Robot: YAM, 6 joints.
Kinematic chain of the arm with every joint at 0, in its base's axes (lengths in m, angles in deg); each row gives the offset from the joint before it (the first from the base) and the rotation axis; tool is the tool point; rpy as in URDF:
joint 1: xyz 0 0 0.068 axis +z
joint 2: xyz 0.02 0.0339 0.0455 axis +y
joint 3: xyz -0.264 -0.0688 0 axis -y
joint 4: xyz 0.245 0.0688 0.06 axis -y
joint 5: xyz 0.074 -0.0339 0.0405 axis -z
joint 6: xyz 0.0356 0 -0.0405 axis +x
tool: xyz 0 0 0 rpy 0 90 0
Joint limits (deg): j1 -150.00..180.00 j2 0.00..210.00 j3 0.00..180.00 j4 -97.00..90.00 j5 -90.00..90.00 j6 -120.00..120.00
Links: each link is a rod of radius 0.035 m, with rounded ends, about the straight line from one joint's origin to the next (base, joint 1, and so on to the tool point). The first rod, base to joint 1, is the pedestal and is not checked.
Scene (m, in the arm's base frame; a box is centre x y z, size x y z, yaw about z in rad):
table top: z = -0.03
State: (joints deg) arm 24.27 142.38 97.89 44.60 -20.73 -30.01
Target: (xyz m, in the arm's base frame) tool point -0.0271 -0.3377 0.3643
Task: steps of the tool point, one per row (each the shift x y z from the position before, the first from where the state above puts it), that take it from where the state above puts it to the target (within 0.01 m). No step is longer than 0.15 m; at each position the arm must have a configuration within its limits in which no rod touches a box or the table.
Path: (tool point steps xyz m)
1: 0.0269 -0.1250 0.0351
2: -0.0058 -0.1243 0.0329
3: -0.0365 -0.1148 0.0305
4: -0.0622 -0.0976 0.0277
5: -0.0816 -0.0748 0.0249
6: -0.0934 -0.0487 0.0217
7: -0.0971 -0.0217 0.0185
8: -0.0934 0.0040 0.0151
9: -0.0832 0.0263 0.0119

